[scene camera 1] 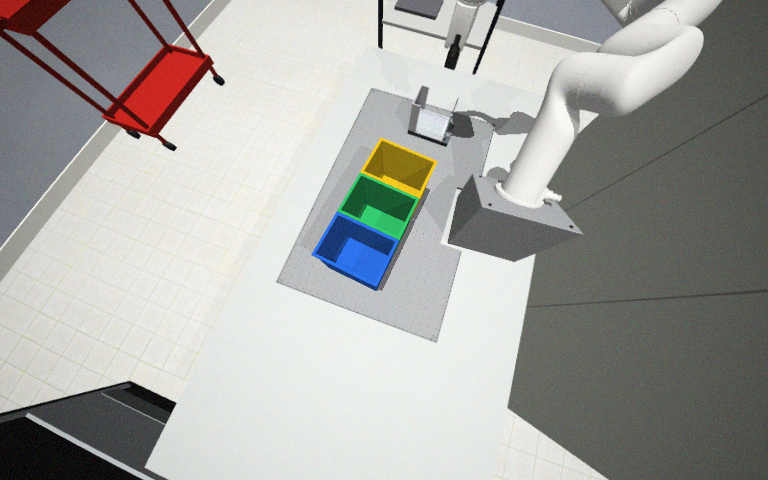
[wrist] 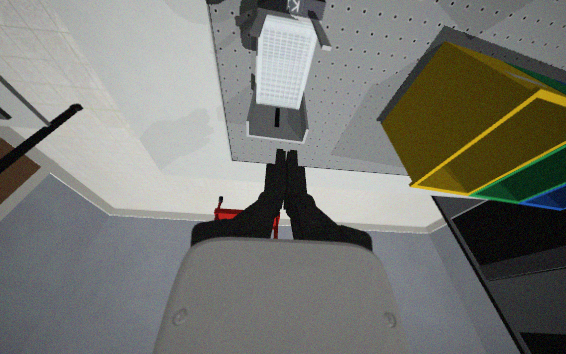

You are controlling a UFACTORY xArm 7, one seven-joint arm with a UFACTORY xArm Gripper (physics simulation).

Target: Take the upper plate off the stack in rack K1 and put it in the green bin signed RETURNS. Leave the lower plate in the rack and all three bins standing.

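Places are measured from the arm's base along level axes (x ahead, y left, z up), in centimetres.
Pixels of known places: gripper, between the fingertips: (scene camera 1: 449, 67) (wrist: 284, 161); arm's base, origin of its link: (scene camera 1: 517, 196).
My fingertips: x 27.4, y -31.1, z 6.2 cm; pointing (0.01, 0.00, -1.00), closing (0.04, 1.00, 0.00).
Ahead of a thing's pixels: the offset from my fingertips to its middle. Level surfaces: height alone.
Clear gridded plate stack @(dx +1.4, dy -0.3, dz -22.1 cm) (scene camera 1: 433, 125) (wrist: 285, 62) sits in the grey rack K1 @(dx +0.4, dy -0.2, dz -19.2 cm) (scene camera 1: 419, 107) (wrist: 259, 122); I cannot tell from these views how many plates it has. My gripper (scene camera 1: 451, 66) (wrist: 284, 161) is shut with nothing between its fingers. It is raised clear of the rack and shows above it in the scene view. The green bin @(dx +7.2, dy +44.1, dz -17.1 cm) (scene camera 1: 380, 219) (wrist: 520, 181) stands upright between the yellow bin @(dx +5.3, dy +31.2, dz -17.1 cm) (scene camera 1: 399, 164) (wrist: 440, 110) and the blue bin @(dx +9.1, dy +57.1, dz -17.1 cm) (scene camera 1: 362, 260) (wrist: 552, 197), which also stand. The RETURNS sign is not readable.
The rack and bins stand on a perforated grey mat @(dz -26.1 cm) (scene camera 1: 351, 294) (wrist: 350, 80) on the white table @(dz -27.3 cm) (scene camera 1: 339, 396). The arm's grey base block (scene camera 1: 504, 232) stands right of the bins. A red cart (scene camera 1: 164, 90) (wrist: 230, 214) is on the floor at the left.
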